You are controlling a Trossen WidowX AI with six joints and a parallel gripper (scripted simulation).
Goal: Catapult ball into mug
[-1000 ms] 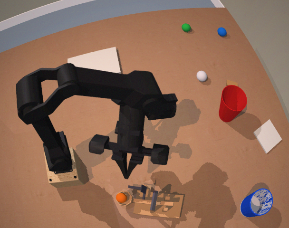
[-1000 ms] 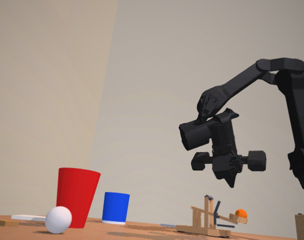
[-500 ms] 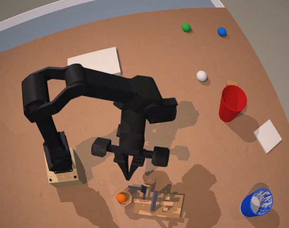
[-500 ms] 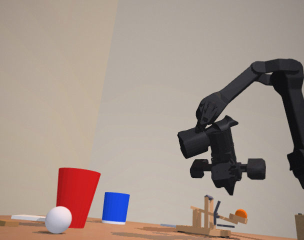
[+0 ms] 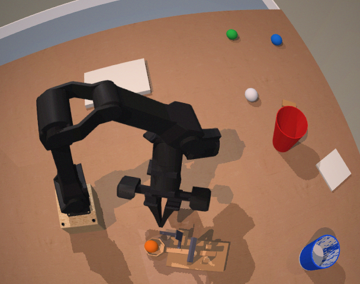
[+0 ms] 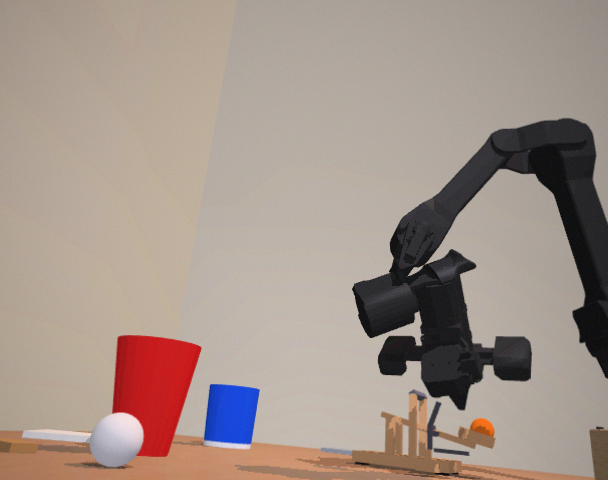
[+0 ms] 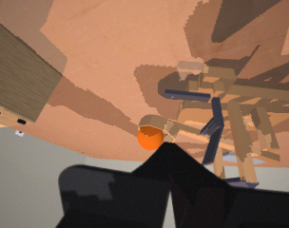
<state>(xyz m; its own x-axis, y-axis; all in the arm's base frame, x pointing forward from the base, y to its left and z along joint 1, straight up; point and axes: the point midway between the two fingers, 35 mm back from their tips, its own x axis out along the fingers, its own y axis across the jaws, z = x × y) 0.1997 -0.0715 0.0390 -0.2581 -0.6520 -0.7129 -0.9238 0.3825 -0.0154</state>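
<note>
Right now my gripper tip is 3 cm past the orange ball, 4 cm to the left of it and 2 cm above it. From my gripper tip the other things lie so: catapult upright frame (5 cm ahead, 7 cm to the right); red cup (37 cm ahead, 16 cm to the left, 6 cm below); catapult (3 cm ahead, 5 cm to the right, 3 cm below).
</note>
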